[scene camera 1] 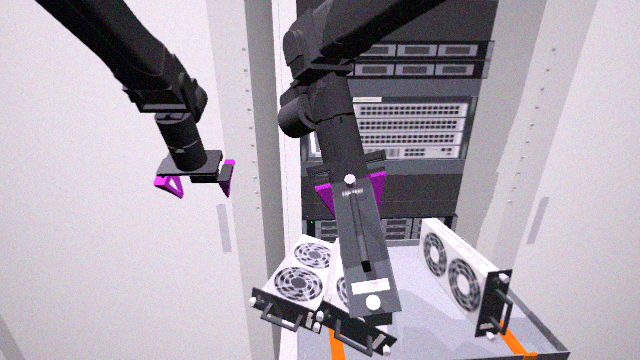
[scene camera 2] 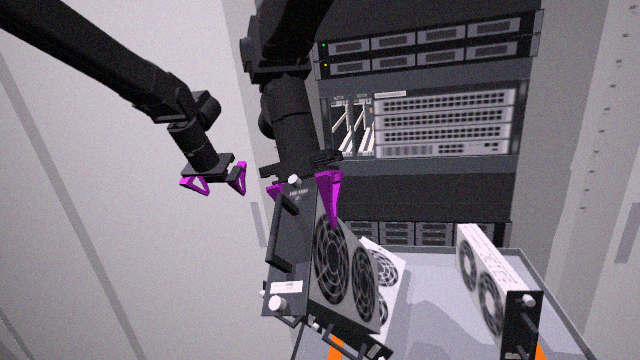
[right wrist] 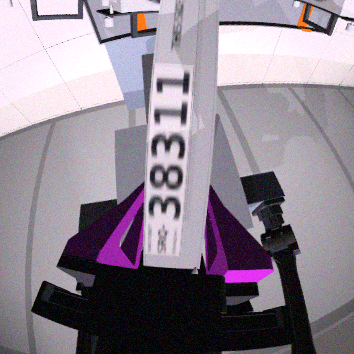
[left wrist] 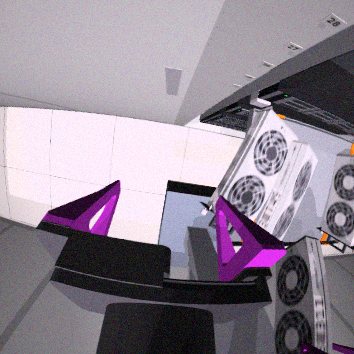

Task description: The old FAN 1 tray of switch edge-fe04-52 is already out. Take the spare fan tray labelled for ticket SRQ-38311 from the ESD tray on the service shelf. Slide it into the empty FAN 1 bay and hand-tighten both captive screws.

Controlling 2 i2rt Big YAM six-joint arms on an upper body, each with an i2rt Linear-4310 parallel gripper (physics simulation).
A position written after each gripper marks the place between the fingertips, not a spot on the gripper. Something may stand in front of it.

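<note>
Scene camera 1 shows the left gripper [scene camera 1: 205,195], open and holding nothing, together with the right gripper [scene camera 1: 360,230] and a grey cart shelf [scene camera 1: 429,316]. In scene camera 2: the left gripper [scene camera 2: 226,194], the right gripper [scene camera 2: 318,231], the shelf [scene camera 2: 433,307]. The left wrist view has the left gripper [left wrist: 169,192] and the shelf [left wrist: 310,213]; the right wrist view has the right gripper [right wrist: 176,186] and the shelf [right wrist: 121,22].
</note>
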